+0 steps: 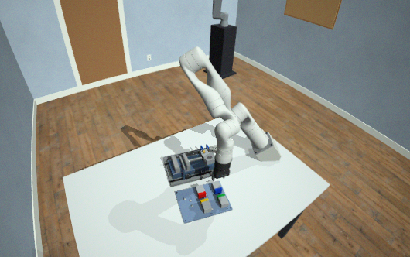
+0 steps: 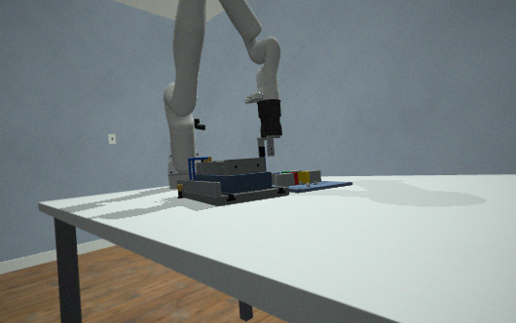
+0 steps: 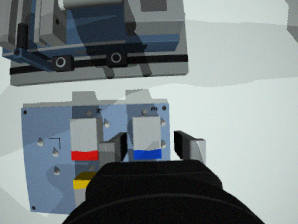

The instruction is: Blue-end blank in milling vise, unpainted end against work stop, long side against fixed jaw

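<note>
Now: the blue-ended blank 9 cm below my hand and 1 cm ahead of it. The rest, counted from my hand: red-ended blank: 9 cm below, 9 cm ahead, 3 cm to the right; then blue plate: 11 cm below, 11 cm ahead, 1 cm to the left; then green-ended blank: 9 cm below, 8 cm to the left, 4 cm ahead.
</note>
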